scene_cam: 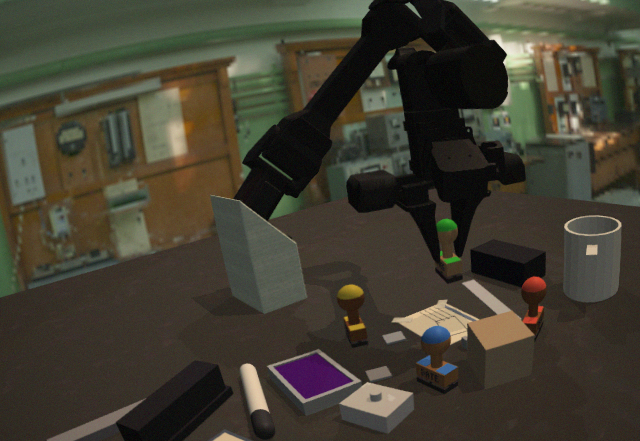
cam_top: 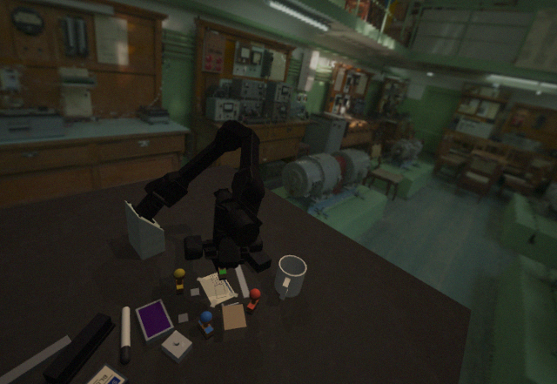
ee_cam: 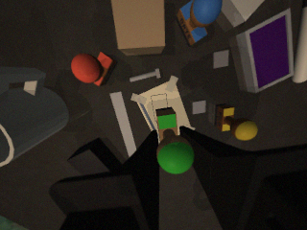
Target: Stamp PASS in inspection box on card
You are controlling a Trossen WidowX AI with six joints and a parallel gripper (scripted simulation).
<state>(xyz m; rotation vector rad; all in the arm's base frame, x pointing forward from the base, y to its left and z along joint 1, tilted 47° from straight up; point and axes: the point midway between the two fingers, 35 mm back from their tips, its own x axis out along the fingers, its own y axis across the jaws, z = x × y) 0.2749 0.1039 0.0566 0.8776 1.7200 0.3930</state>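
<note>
My gripper tip is now 16 cm to the left of the white block, 8 cm short of it and 7 cm above it. Also, from my gripper tip: cream card 9 cm below, 2 cm behind; then bolt 8 cm below, 5 cm ahead, 1 cm to the right; then green-knobbed stamp right at my gripper tip.
</note>
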